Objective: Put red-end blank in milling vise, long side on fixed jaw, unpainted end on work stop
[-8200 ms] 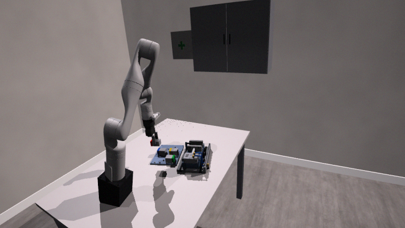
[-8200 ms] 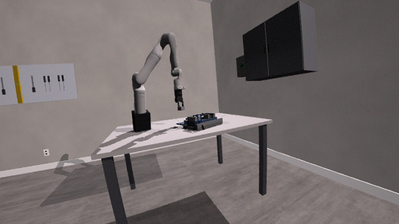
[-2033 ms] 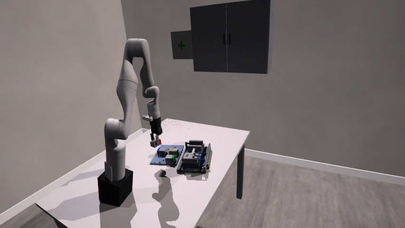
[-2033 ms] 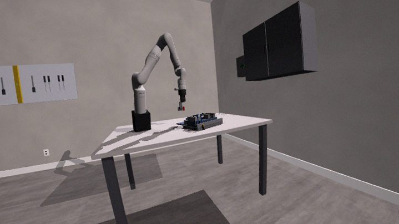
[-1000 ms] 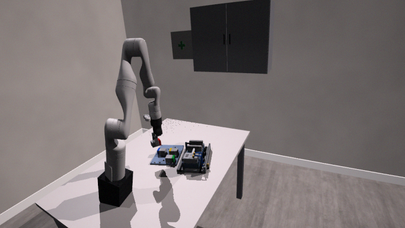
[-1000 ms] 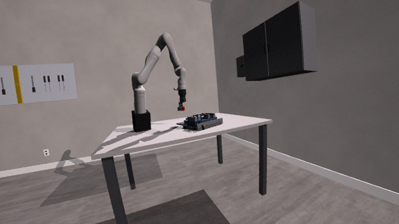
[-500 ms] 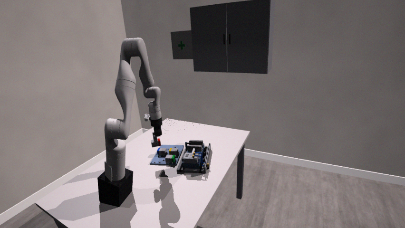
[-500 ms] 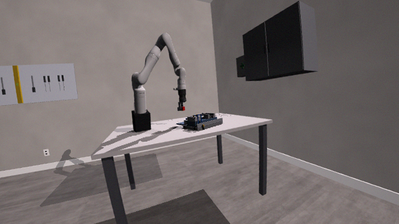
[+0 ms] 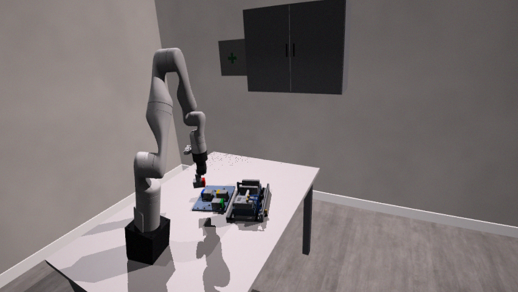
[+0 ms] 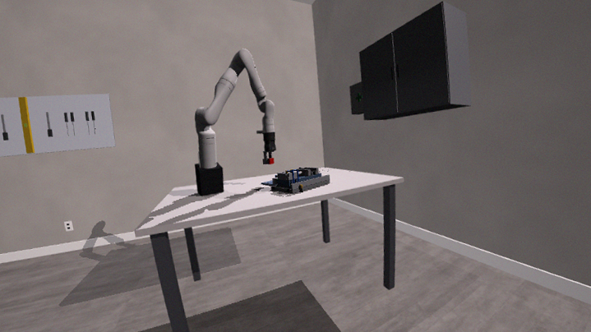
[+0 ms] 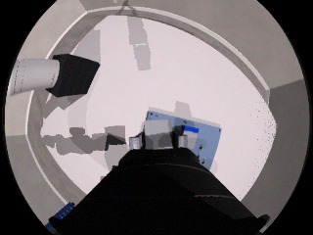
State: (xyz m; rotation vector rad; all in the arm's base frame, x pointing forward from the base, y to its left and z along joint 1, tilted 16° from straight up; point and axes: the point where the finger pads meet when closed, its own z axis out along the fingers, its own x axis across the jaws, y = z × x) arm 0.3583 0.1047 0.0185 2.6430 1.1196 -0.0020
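Right now the vise is 160 mm ahead of my hand, 200 mm to the right of it and 130 mm below it. Round my hand: yellow blank (120 mm ahead, 30 mm to the right, 140 mm below); green-ended blank (40 mm ahead, 80 mm to the right, 140 mm below); blue blank (80 mm ahead, 40 mm to the left, 140 mm below).
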